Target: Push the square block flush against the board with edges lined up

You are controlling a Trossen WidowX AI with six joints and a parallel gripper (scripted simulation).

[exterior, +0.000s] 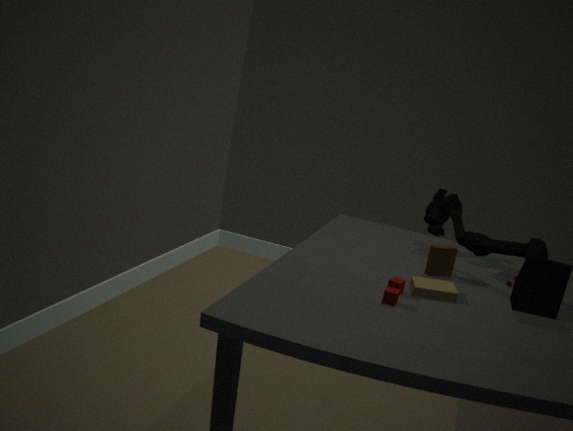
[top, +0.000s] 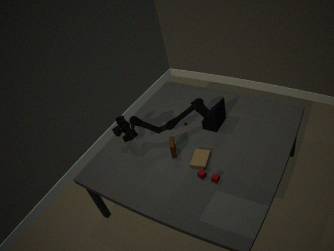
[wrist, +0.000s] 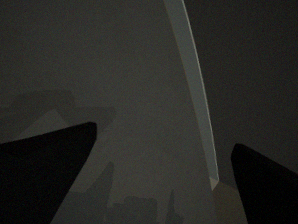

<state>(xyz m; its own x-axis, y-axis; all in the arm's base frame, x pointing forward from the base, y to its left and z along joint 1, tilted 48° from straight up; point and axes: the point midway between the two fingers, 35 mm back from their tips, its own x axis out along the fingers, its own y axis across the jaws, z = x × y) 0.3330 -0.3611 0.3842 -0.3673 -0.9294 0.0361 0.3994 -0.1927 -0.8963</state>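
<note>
Now: gripper tip 44 cm to the right of the square block, 2 cm above it and 1 cm short of it. Also, from my gripper tip: tan board 64 cm to the left, 6 cm below, 2 cm ahead.
</note>
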